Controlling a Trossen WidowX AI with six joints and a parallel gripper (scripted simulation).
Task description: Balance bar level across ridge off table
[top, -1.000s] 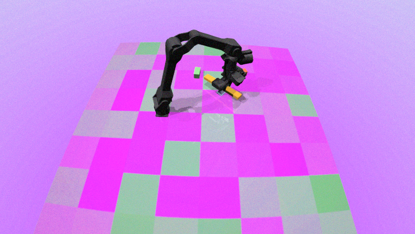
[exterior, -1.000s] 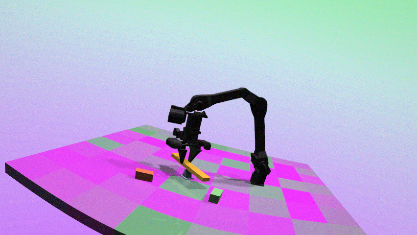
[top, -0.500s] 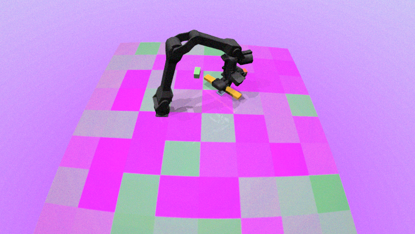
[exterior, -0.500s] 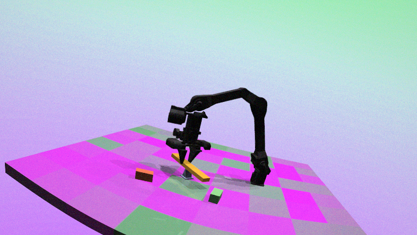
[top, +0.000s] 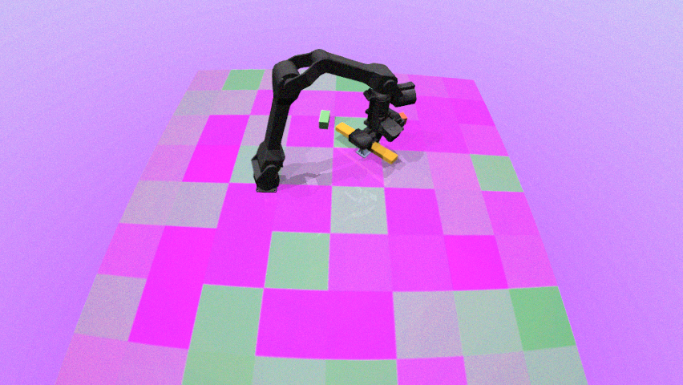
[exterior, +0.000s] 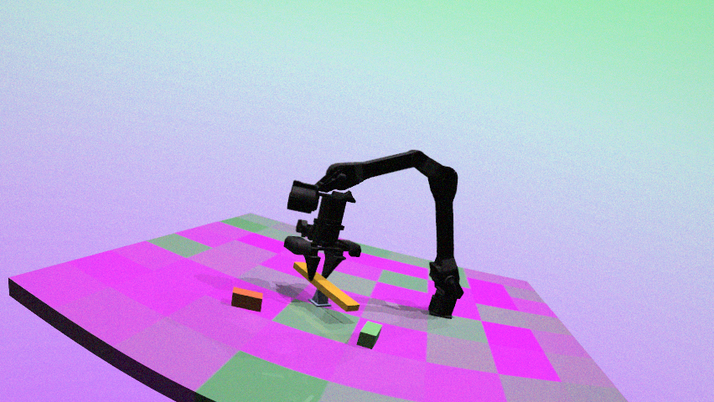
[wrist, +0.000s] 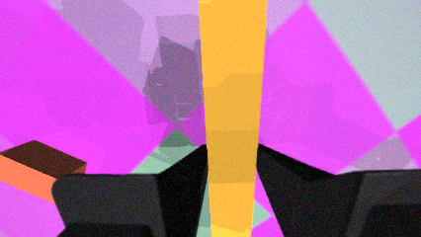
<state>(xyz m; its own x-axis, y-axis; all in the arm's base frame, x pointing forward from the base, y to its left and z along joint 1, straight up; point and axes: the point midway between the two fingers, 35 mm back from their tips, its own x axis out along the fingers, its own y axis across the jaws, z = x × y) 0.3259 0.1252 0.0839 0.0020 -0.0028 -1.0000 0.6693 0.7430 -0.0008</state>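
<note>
Now: the bar 20 mm to the left of my gripper tip and 20 mm behind it. Round my gripper tip: orange block 180 mm to the left, 110 mm ahead, 30 mm below; then green block 160 mm to the left, 160 mm behind, 30 mm below.
</note>
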